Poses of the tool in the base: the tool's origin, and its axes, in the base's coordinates. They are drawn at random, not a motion.
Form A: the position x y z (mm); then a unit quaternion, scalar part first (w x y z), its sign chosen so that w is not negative.
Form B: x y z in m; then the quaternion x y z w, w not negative. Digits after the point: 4 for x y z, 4 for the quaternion.
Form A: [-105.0, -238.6, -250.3, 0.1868, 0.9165, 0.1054, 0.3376]
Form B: [-0.1050, -0.2386, -0.2503, 0.9165, 0.1054, 0.3376, 0.1868]
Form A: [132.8, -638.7, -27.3, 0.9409, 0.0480, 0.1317, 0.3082]
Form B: [0.1328, -0.6387, -0.0273, 0.0480, 0.1317, 0.3082, 0.9409]
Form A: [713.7, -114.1, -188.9, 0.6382, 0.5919, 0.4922, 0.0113]
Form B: [0.7137, -0.1141, -0.1889, 0.5919, 0.4922, 0.0113, 0.6382]
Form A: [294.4, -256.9, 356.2, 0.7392, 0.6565, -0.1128, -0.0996]
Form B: [0.2944, -0.2569, 0.3562, 0.6565, -0.1128, -0.0996, 0.7392]
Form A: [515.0, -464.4, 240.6, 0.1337, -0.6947, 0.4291, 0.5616]
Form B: [0.5150, -0.4644, 0.2406, -0.6947, 0.4291, 0.5616, 0.1337]
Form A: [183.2, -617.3, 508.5, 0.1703, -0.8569, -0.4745, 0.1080]
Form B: [0.1832, -0.6173, 0.5085, -0.8569, -0.4745, 0.1080, 0.1703]
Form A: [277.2, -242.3, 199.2, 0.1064, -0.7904, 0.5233, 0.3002]
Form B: [0.2772, -0.2423, 0.1992, -0.7904, 0.5233, 0.3002, 0.1064]
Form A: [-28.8, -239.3, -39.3, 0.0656, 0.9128, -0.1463, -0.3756]
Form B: [-0.0288, -0.2393, -0.0393, 0.9128, -0.1463, -0.3756, 0.0656]
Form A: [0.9, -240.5, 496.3, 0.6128, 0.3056, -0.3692, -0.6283]
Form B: [0.0009, -0.2405, 0.4963, 0.3056, -0.3692, -0.6283, 0.6128]
